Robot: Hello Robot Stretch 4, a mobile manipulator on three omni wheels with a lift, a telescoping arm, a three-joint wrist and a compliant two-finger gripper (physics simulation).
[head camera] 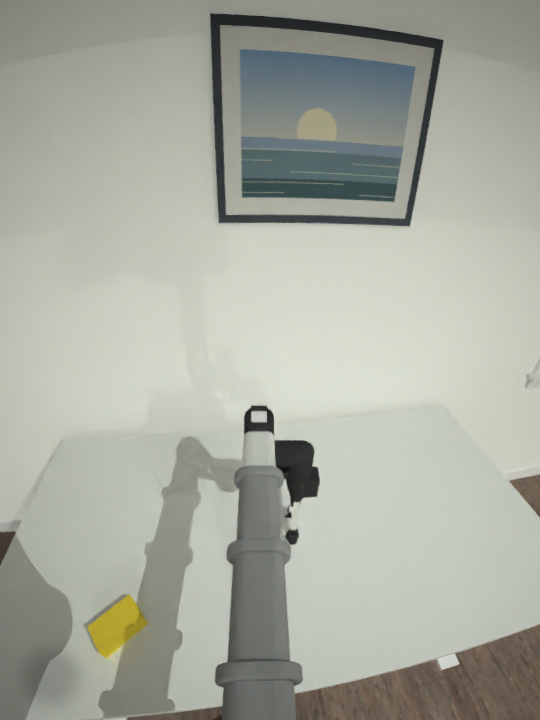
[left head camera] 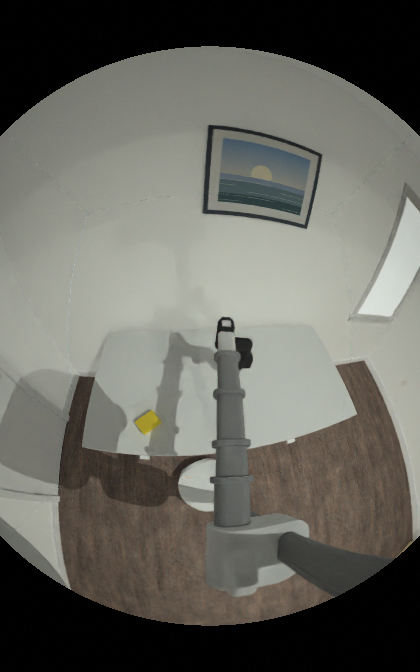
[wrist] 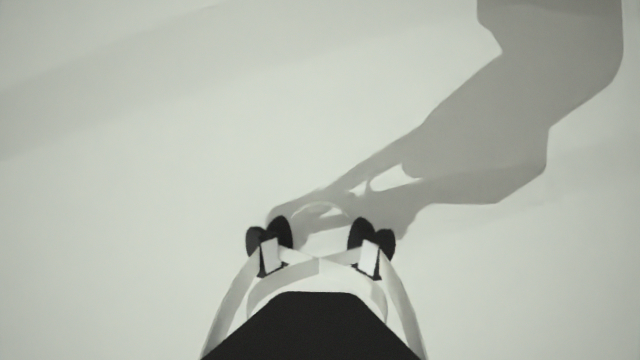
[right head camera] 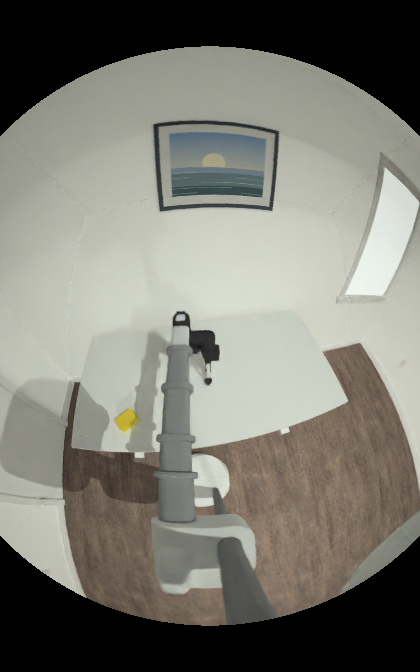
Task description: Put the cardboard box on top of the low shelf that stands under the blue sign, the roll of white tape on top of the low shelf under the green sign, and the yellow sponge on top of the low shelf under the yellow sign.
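Frame: origin at the robot's base, x ahead, y left, z up, level; metres.
Seen in the pictures: gripper, fingertip midpoint: (head camera: 291, 529) (wrist: 320, 237); robot's base at its link origin: (left head camera: 206, 483).
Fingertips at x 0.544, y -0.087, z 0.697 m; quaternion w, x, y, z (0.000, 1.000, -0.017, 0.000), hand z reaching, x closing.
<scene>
Offsets run from my fingertips to a thing's top centre. "*": to the spot under its first point. Level surfaces: height alone.
The roll of white tape @(0.000 m ahead, 0.001 m left, 0.020 m up) (wrist: 320, 204) shows faintly in the wrist view as a pale ring between the fingertips, white on the white table @(0.004 m down) (head camera: 406, 552) (left head camera: 300, 390) (right head camera: 280, 380). My gripper (wrist: 320, 237) (head camera: 292, 535) (right head camera: 208, 381) is shut on the roll, a dark pad at each side; whether the roll touches the table, I cannot tell. The arm hides most of the gripper in the left head view. The yellow sponge @(0.239 m back, 0.394 m left, 0.041 m up) (head camera: 115, 626) (left head camera: 146, 422) (right head camera: 126, 420) lies flat near the table's front left. The cardboard box, the low shelves and the coloured signs do not show.
A white wall with a framed sea picture (head camera: 325, 210) (left head camera: 256, 218) (right head camera: 216, 205) stands behind the table. A window @(* 0.610 m ahead, 1.435 m right, 0.701 m up) (left head camera: 395, 265) (right head camera: 382, 235) is in the right wall. A white round object (left head camera: 195, 490) (right head camera: 215, 475) is on the wooden floor before the table, partly under the arm.
</scene>
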